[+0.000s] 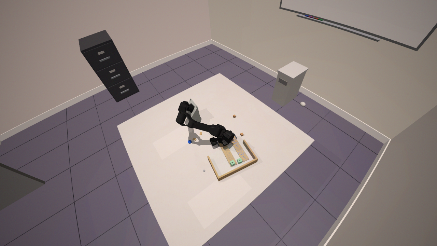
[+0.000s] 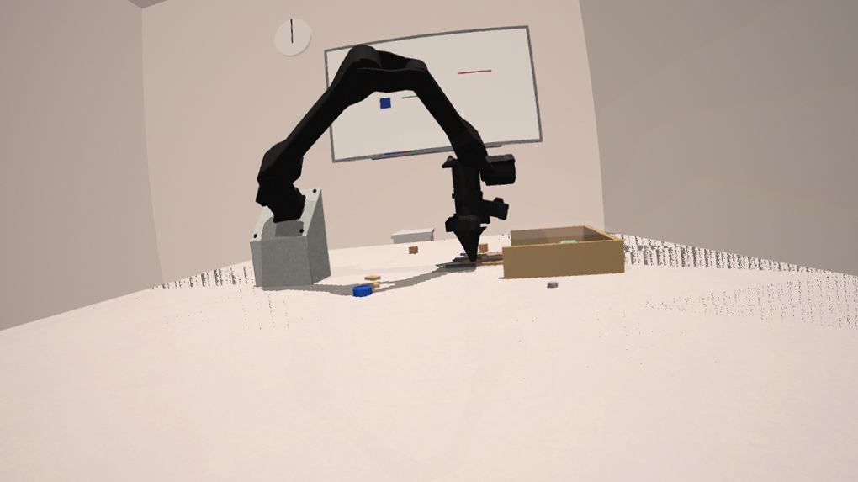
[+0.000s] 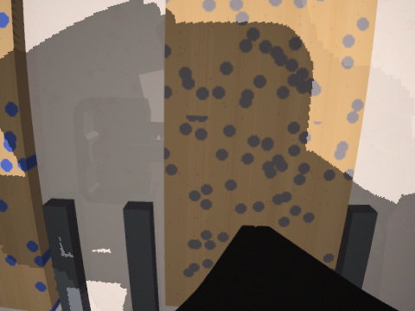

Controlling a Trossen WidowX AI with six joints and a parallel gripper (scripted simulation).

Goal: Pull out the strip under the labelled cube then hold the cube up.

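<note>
Now: gripper tip 90 mm short of the strip and 20 mm to the left of it. The rest, counted from my gripper tip: blue object 180 mm behind, 210 mm to the right; then small grey piece 100 mm ahead, 250 mm to the right.
</note>
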